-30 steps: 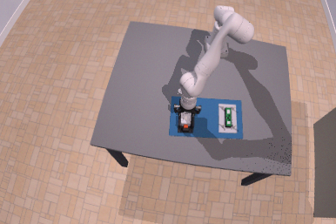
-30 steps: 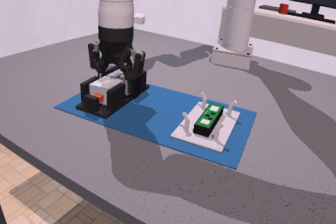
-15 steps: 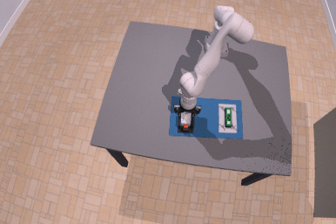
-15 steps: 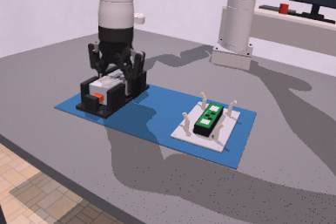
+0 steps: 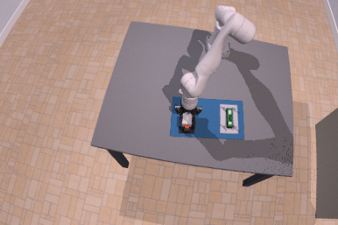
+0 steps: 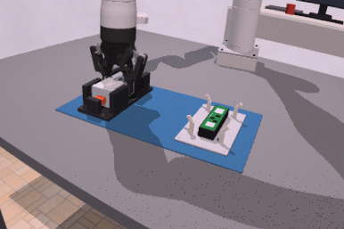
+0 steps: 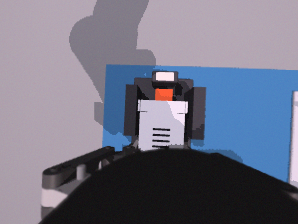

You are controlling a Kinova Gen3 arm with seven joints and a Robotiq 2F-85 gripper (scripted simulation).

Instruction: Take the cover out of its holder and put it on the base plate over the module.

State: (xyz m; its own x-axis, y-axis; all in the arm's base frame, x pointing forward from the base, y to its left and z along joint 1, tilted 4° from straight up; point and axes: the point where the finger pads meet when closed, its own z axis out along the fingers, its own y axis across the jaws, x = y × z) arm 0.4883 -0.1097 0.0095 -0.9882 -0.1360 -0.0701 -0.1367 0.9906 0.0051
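My hand is right at the light grey cover.
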